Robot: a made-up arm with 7 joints. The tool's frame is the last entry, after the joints. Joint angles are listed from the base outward. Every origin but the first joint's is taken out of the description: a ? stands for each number. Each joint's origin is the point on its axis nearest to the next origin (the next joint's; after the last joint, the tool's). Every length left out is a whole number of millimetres.
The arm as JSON. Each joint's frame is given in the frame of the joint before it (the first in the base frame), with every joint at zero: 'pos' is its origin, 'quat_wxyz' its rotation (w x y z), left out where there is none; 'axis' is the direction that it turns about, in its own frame. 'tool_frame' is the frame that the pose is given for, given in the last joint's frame.
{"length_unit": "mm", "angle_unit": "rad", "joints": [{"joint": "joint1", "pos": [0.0, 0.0, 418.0], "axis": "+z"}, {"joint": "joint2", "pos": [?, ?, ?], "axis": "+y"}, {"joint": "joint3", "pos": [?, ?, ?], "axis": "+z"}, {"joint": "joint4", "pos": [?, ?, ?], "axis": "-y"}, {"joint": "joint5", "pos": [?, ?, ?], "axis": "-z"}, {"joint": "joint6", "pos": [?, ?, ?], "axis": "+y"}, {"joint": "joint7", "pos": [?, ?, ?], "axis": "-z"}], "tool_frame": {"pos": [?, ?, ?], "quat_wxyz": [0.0, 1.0, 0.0, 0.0]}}
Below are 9 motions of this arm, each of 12 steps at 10 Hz.
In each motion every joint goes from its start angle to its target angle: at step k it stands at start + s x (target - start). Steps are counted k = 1, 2, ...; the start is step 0. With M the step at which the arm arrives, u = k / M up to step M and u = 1 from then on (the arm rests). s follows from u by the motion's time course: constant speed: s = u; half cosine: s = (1 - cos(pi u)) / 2; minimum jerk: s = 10 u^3 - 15 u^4 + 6 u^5.
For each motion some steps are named. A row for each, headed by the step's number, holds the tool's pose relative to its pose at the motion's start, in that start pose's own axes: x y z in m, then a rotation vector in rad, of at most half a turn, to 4 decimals.
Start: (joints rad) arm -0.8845 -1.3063 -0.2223 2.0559 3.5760 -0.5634 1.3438
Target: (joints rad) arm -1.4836 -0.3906 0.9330 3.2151 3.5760 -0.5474 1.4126
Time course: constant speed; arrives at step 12
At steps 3, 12:
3: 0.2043 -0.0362 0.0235 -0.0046 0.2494 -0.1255
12: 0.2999 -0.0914 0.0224 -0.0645 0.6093 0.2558

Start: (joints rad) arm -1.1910 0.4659 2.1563 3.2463 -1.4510 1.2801 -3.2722
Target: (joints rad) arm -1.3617 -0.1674 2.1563 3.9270 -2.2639 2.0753 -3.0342
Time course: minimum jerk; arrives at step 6
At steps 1, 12:
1: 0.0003 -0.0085 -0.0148 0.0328 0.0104 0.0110
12: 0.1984 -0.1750 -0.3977 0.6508 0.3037 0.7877

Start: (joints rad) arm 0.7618 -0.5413 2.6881 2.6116 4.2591 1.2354 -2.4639
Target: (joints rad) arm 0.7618 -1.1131 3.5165 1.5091 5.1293 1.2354 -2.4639
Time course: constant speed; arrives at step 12
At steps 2, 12:
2: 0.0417 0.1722 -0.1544 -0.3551 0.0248 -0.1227
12: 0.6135 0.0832 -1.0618 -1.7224 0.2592 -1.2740

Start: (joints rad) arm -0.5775 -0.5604 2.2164 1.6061 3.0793 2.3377 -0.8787
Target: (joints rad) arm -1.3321 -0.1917 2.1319 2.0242 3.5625 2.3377 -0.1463
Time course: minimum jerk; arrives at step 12
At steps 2, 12:
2: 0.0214 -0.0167 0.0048 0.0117 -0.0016 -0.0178
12: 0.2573 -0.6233 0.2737 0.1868 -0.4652 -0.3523

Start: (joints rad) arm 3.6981 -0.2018 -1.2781 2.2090 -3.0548 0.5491 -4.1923
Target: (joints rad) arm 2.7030 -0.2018 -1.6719 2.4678 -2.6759 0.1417 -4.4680
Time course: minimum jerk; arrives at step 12
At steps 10, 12:
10: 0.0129 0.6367 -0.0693 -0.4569 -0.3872 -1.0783
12: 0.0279 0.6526 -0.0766 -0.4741 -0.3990 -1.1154

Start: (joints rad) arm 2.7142 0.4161 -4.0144 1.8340 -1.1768 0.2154 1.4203
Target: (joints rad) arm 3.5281 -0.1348 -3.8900 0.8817 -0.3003 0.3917 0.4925
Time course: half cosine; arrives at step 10
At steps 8, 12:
8: -0.8875 -0.0923 -0.5173 0.4593 -1.4990 -0.8784
12: -0.9235 -0.0418 -0.6030 0.5076 -1.6152 -1.0207

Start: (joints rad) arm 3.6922 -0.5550 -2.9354 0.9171 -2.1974 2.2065 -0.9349
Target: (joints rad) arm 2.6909 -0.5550 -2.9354 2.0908 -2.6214 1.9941 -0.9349
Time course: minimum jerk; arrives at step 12
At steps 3, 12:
3: -0.0012 0.0227 0.0885 0.1260 0.0150 0.0354
12: 0.0055 -0.4587 0.8017 1.1561 -0.4924 -0.0136

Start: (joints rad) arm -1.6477 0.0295 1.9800 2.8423 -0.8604 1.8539 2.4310
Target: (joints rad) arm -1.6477 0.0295 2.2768 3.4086 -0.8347 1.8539 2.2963
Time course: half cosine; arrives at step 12
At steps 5, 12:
5: 0.0769 -0.0334 -0.0752 -0.0106 -0.2166 0.0560
12: 0.2486 -0.0827 -0.1316 -0.0422 -0.5678 0.1798

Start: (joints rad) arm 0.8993 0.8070 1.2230 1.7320 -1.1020 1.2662 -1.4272
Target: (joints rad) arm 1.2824 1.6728 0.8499 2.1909 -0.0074 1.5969 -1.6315
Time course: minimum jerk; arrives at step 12
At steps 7, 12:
7: 0.1633 -0.1120 0.2605 0.5592 0.9834 0.1537
12: 0.2876 -0.2125 0.3568 0.8408 1.4266 0.2488

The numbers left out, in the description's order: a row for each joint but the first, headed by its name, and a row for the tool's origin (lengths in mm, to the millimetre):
joint2: 0.0 0.0 0.0
joint3: 0.0 0.0 179.0
joint4: 74.0 0.0 0.0
joint5: 121.0 0.0 -534.0
joint6: 0.0 0.0 0.0
joint7: 100.0 0.0 -128.0
tool: 0.0 0.0 0.0

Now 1 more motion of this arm.
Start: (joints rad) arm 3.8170 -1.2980 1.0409 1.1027 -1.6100 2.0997 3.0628
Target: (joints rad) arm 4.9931 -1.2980 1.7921 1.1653 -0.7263 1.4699 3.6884
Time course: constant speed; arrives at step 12
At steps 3, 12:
3: 0.1348 -0.1094 -0.1161 -0.2984 -0.4682 0.2897
12: 0.8727 -0.1988 -0.0885 -1.1467 -1.8563 1.0690

